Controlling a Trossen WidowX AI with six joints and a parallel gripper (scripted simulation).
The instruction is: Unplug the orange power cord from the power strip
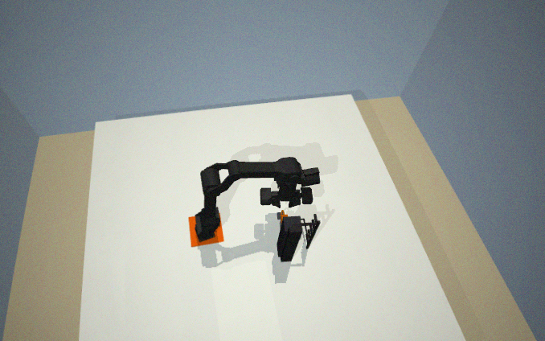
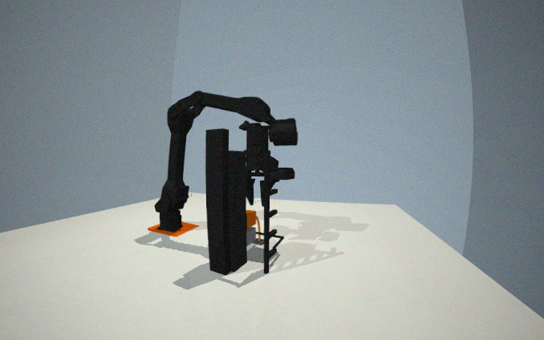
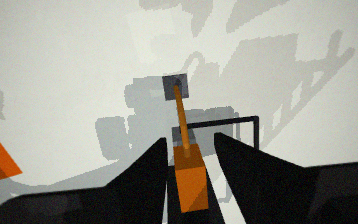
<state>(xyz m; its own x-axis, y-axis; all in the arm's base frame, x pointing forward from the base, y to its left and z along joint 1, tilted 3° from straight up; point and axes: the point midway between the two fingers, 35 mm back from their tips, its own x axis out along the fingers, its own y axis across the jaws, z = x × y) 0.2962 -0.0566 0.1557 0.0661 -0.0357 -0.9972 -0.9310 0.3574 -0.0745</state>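
The orange plug lies 20 mm behind my gripper tip, 70 mm to the right of it and 10 mm below it.
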